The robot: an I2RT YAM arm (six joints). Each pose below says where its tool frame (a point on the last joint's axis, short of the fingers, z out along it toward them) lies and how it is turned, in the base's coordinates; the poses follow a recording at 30 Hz.
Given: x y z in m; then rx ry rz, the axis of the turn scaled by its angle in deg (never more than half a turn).
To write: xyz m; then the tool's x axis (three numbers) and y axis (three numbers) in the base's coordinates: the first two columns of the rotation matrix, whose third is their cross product. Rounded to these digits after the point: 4 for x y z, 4 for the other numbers.
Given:
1: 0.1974 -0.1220 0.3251 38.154 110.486 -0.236
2: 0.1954 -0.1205 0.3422 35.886 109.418 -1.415
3: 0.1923 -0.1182 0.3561 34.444 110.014 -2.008
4: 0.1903 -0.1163 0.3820 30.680 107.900 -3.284
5: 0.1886 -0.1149 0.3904 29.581 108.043 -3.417
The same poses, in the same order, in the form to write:
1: 0.1974 -0.1220 0.3251 -0.2975 0.4463 -0.8440 0.4499 0.8453 0.2884
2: 0.1954 -0.1205 0.3422 -0.2868 0.4108 -0.8654 0.4331 0.8614 0.2654
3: 0.1923 -0.1182 0.3561 -0.2999 0.3911 -0.8701 0.4226 0.8722 0.2464
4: 0.1903 -0.1163 0.3820 -0.2752 0.3352 -0.9011 0.3894 0.8958 0.2143
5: 0.1886 -0.1149 0.3904 -0.2799 0.3218 -0.9045 0.3783 0.9029 0.2042
